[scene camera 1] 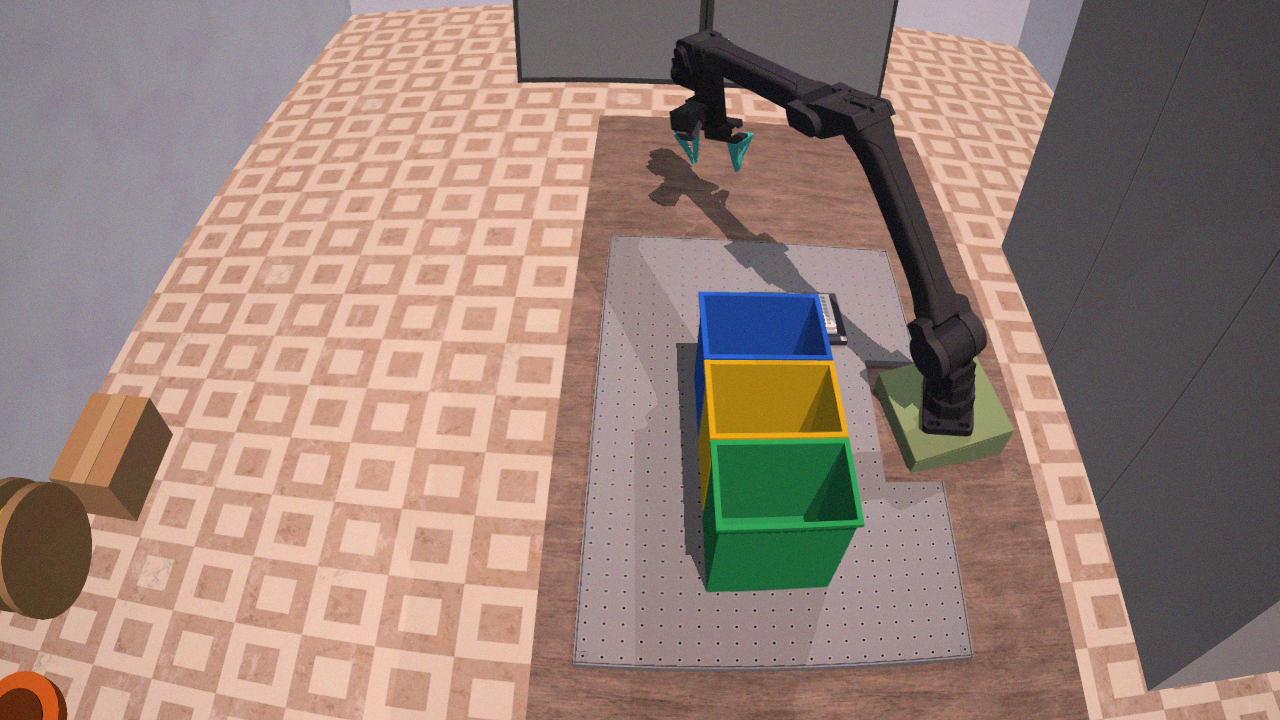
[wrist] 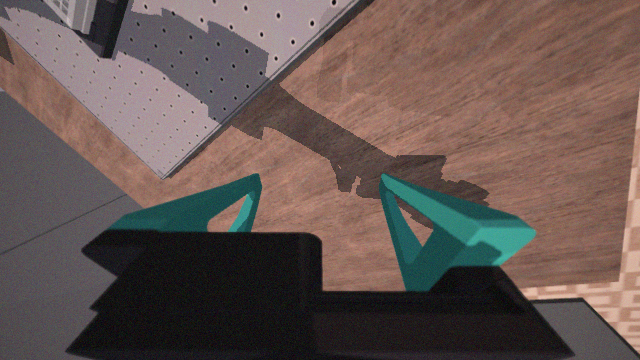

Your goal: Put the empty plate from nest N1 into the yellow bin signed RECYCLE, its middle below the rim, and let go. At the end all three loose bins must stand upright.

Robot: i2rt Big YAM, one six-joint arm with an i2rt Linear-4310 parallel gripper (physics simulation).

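Where they show: gripper, between the fingertips: [scene camera 1: 715, 167] [wrist: 320, 180]; arm's base, origin of its link: [scene camera 1: 947, 404].
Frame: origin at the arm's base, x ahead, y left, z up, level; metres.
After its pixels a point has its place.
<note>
My gripper [scene camera 1: 715, 166] {x 0.472, y -0.438, z 0.064 m} [wrist: 320, 180] {x 0.472, y -0.438, z 0.064 m} is open and empty, its teal fingers wide apart above the wooden table's far part, beyond the perforated board. A white plate [scene camera 1: 828, 313] {x 0.219, y -0.166, z -0.012 m} [wrist: 80, 15] {x 0.242, y -0.210, z -0.016 m} sits in a dark nest [scene camera 1: 839, 338] {x 0.193, y -0.124, z -0.025 m} [wrist: 114, 35] {x 0.248, y -0.228, z -0.032 m} right beside the blue bin; part of it is hidden by the bin in the scene view and cut off at the top left in the wrist view. The nest label is not readable. The blue bin [scene camera 1: 765, 325] {x 0.323, y -0.010, z 0.083 m}, yellow bin [scene camera 1: 774, 396] {x 0.291, y 0.118, z 0.075 m} and green bin [scene camera 1: 774, 559] {x 0.249, y 0.366, z 0.055 m} stand upright in a row, side by side. The RECYCLE sign does not show.
The bins and nest stand on the grey perforated board [scene camera 1: 760, 631] {x 0.241, y 0.429, z -0.037 m} [wrist: 160, 135] {x 0.192, y -0.343, z -0.037 m}, which lies on the wooden table [scene camera 1: 615, 188] {x 0.682, y -0.465, z -0.050 m} [wrist: 475, 100] {x 0.623, y -0.441, z -0.050 m}. My arm's base is on a green block [scene camera 1: 991, 416] {x -0.076, y 0.017, z 0.012 m} right of the bins. A tall dark cabinet [scene camera 1: 1163, 268] stands at the right.
</note>
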